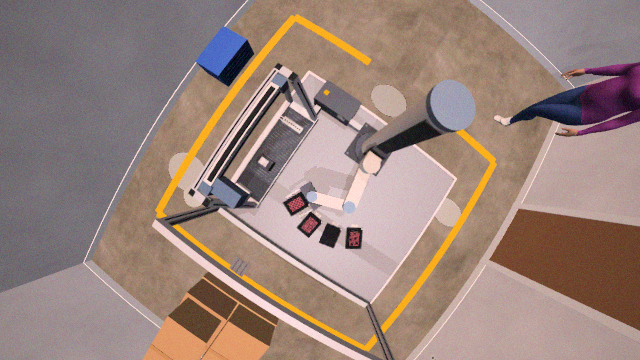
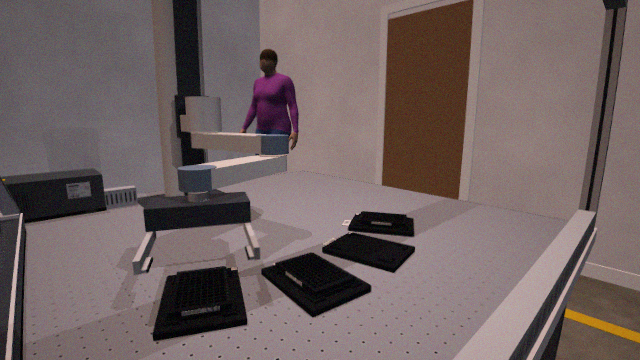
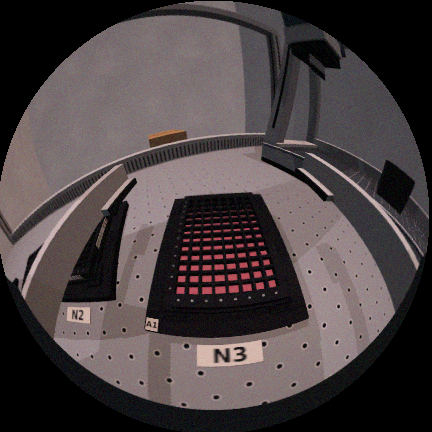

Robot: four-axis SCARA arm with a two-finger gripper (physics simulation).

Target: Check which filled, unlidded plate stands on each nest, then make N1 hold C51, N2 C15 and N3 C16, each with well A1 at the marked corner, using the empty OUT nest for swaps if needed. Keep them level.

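Places are measured from the arm's base along level axes (x right, y ahead, z up), in millimetres.
Pixels of known places: gripper, between the fingertips: (image 1: 292, 207) (image 2: 199, 260) (image 3: 215, 159).
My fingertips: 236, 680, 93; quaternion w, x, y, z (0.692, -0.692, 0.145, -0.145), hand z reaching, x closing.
Note:
Ahead of a thing's pixels: the offset from my fingertips to its top centre, as dx, dy, dz. "*": to the spot under its first point. Level surfaces: height alone.
My open gripper (image 1: 308, 191) (image 2: 198, 261) (image 3: 215, 159) is empty, above and beside nest N3 @[-8, -23, -62] (image 2: 200, 328) (image 3: 230, 327), on its column side. A black plate with red-filled wells @[-8, -23, -54] (image 1: 296, 204) (image 2: 202, 287) (image 3: 227, 250) lies level on N3; the nest's A1 tag @[* -89, -71, -68] (image 3: 151, 324) is at its near left corner. A second filled plate @[-178, +50, -54] (image 1: 309, 224) (image 2: 320, 272) sits on nest N2 @[* -128, -36, -69] (image 3: 107, 295). Beyond it is an empty black nest @[-354, +33, -62] (image 1: 330, 235) (image 2: 370, 250), then a nest @[* -490, +23, -69] (image 2: 400, 231) with a third filled plate @[-515, -50, -54] (image 1: 354, 238) (image 2: 382, 218). Their names and all plate codes are unreadable.
The arm's column (image 1: 415, 122) stands on the table behind the nests. A dark box @[* +154, -787, +35] (image 1: 338, 102) (image 2: 55, 195) stands near the column. A gantry frame (image 1: 240, 135) and a dark bed @[dz -31] (image 1: 277, 155) are beside N3. A person (image 1: 607, 100) (image 2: 272, 102) stands beyond the table.

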